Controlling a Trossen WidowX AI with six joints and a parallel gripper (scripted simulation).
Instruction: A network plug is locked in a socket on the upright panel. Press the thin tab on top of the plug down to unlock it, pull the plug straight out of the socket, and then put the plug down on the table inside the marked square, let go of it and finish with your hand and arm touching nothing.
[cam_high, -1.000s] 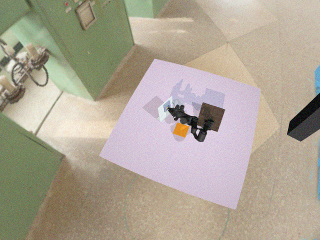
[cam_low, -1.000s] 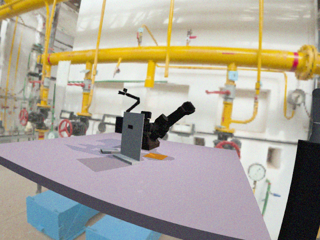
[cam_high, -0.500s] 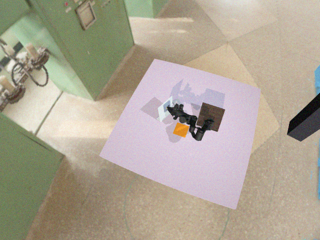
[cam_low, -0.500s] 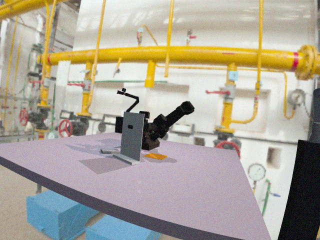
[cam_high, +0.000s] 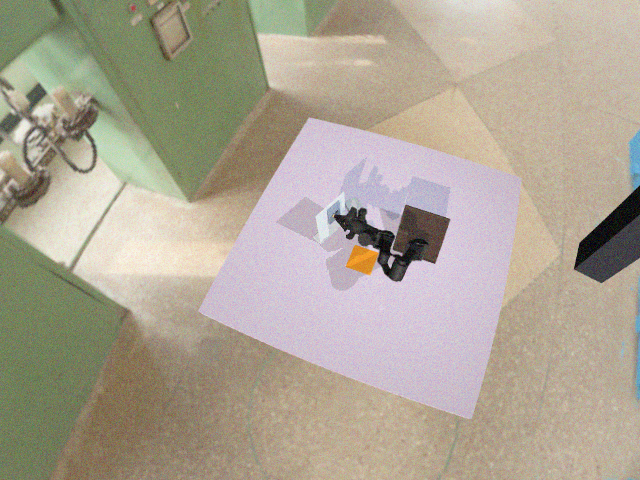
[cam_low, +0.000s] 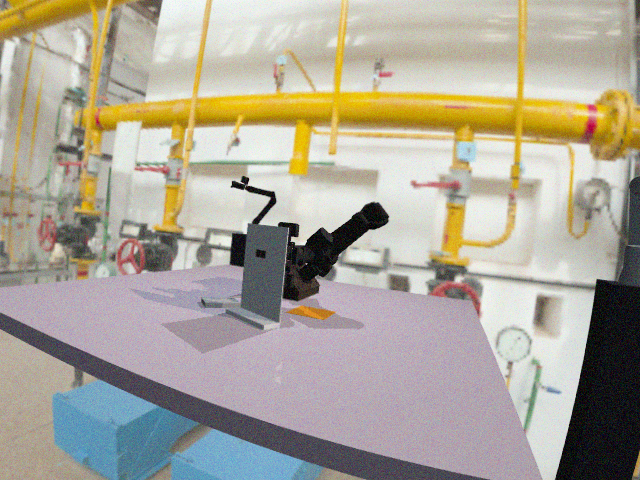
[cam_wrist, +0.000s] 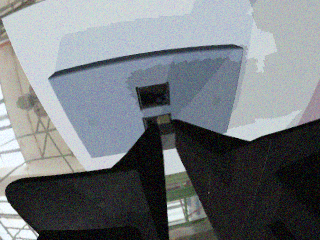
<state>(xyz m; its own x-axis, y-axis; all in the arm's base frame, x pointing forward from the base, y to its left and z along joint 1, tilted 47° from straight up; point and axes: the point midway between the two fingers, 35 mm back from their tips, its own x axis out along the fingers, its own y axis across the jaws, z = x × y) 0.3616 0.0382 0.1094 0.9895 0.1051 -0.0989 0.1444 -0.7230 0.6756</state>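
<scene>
Right now my gripper tip is 6 cm above the grey upright panel, 2 cm short of it and 1 cm to the left of it. The rest, counted from my gripper tip: network plug right at my gripper tip; grey flat piece 17 cm to the right, 16 cm below, 1 cm behind; orange marked square 17 cm below, 17 cm behind, 6 cm to the left.
</scene>
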